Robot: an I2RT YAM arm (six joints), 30 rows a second.
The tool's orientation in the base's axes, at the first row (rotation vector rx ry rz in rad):
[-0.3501, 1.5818, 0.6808]
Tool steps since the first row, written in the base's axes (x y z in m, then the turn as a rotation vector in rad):
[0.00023, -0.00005, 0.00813, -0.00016, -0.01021, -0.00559]
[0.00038, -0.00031, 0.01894, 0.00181, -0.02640, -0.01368]
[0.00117, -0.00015, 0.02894, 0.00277, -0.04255, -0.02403]
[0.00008, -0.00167, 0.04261, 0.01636, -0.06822, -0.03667]
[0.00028, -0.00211, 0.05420, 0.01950, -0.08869, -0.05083]
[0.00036, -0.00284, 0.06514, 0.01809, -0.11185, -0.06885]
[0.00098, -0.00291, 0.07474, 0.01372, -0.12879, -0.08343]
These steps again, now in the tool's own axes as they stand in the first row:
[-0.00798, 0.00159, 0.00009, 0.00376, -0.00903, -0.00630]
[-0.01859, 0.00366, -0.00003, 0.00866, -0.02451, -0.01454]
[-0.02843, 0.00549, 0.00062, 0.01592, -0.03985, -0.02354]
[-0.04188, 0.00793, -0.00127, 0.02206, -0.07056, -0.02831]
[-0.05329, 0.00999, -0.00147, 0.03200, -0.09137, -0.03818]
[-0.06410, 0.01176, -0.00193, 0.04589, -0.11240, -0.05327]
[-0.07357, 0.01343, -0.00156, 0.05788, -0.12611, -0.06694]

